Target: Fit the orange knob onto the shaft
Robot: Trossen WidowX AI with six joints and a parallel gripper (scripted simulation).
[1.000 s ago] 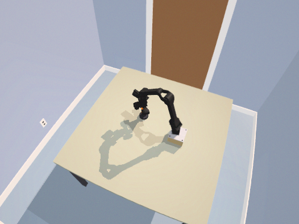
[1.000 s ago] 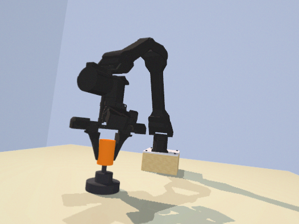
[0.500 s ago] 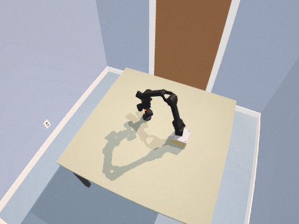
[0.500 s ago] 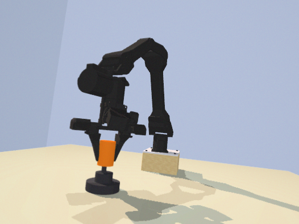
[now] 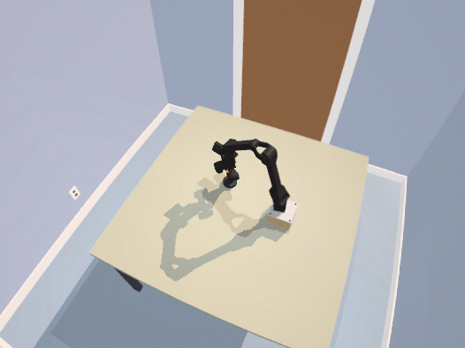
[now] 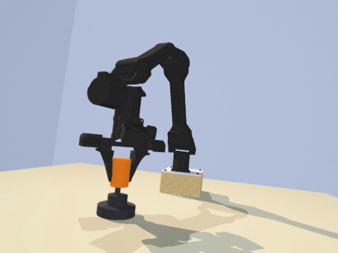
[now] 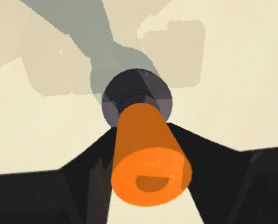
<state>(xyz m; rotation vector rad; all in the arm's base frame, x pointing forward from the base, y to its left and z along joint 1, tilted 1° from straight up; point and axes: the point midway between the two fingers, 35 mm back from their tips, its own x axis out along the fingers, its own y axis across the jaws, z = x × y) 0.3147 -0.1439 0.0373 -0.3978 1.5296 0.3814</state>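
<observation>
My gripper tip is 2 cm below the orange knob. Also, from my gripper tip: dark round pedestal: 4 cm below.
</observation>
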